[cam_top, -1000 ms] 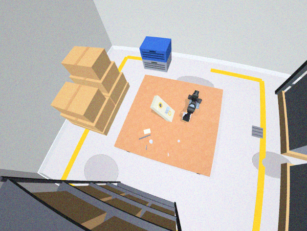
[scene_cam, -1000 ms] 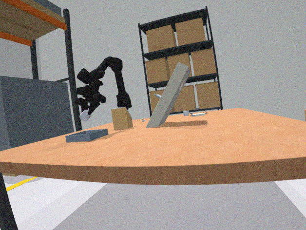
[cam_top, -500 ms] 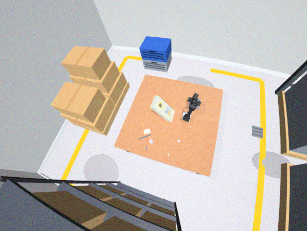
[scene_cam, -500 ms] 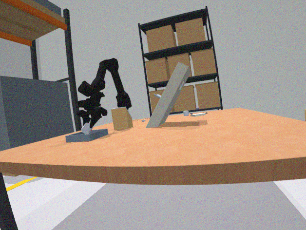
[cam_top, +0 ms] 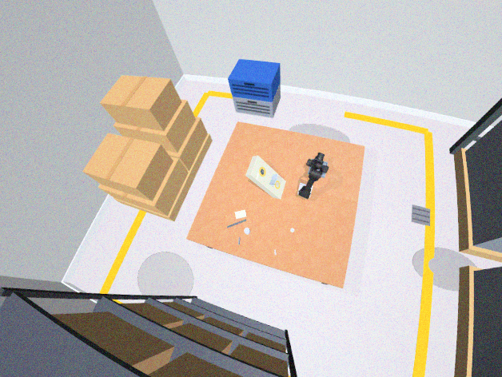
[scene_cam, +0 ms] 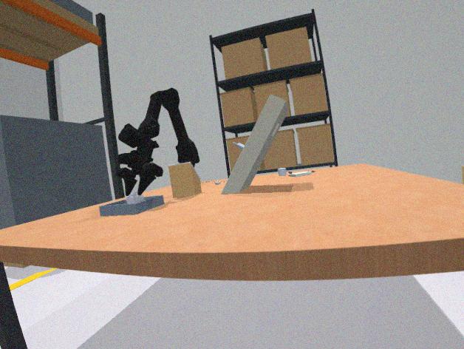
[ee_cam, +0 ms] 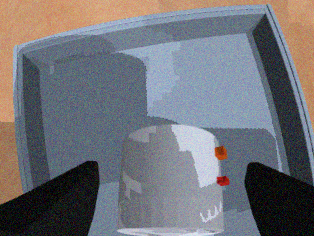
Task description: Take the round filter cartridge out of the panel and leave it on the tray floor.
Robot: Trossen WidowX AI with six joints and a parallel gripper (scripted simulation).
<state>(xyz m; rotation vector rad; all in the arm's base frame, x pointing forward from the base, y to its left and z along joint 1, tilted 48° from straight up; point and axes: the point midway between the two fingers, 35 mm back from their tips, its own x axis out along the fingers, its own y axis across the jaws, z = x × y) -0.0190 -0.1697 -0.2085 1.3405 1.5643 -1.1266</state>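
Right now the round filter cartridge is 10 mm to the left of my gripper tip and 10 mm below it. From my gripper tip the other things lie so: white card 660 mm to the left, 440 mm ahead, 40 mm below; then shallow grey-blue tray 40 mm below, 10 mm to the right; then service panel 340 mm ahead, 330 mm to the left, 120 mm above.
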